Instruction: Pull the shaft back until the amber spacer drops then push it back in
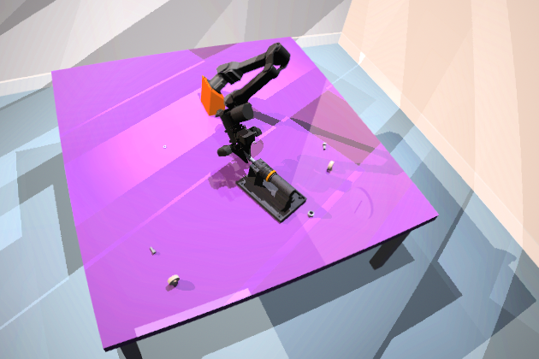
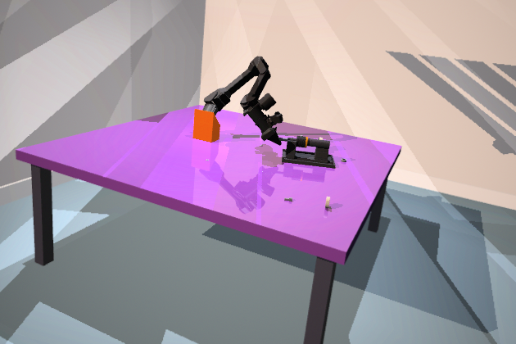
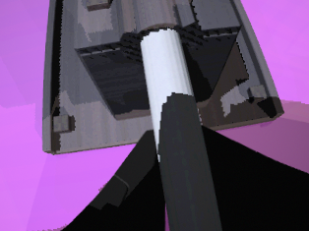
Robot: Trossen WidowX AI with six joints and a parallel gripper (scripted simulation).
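The silver shaft is 50 mm ahead of my gripper tip, 20 mm to the left of it and 20 mm above it. Round my gripper tip: screw: 420 mm to the right, 230 mm ahead, 50 mm below; black fixture: 120 mm ahead, 50 mm to the left, 10 mm below; amber spacer: 100 mm ahead, 40 mm to the left, 20 mm above.
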